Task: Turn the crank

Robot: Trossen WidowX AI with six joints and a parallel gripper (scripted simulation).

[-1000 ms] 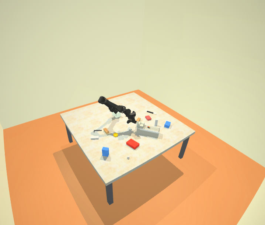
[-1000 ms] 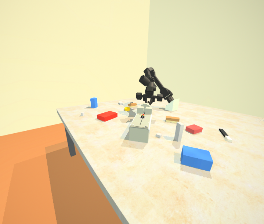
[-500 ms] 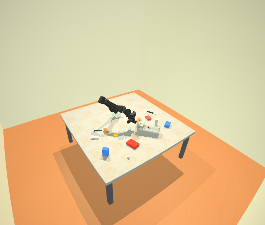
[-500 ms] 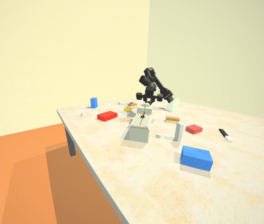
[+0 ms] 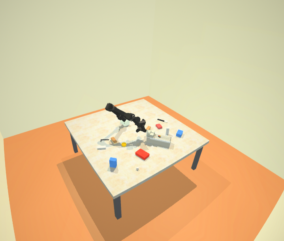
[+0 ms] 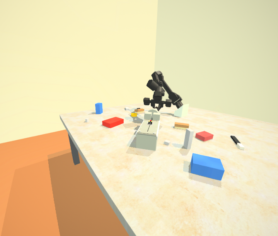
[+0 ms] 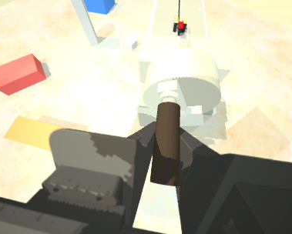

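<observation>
Now: the crank 10 mm above my gripper tip. Round my gripper tip: brown crank handle 30 mm above, 10 mm to the right, 10 mm behind; then red pointer 130 mm ahead, 80 mm to the left, 10 mm below; then yellow disc 270 mm to the right, 80 mm below, 30 mm behind.
</observation>
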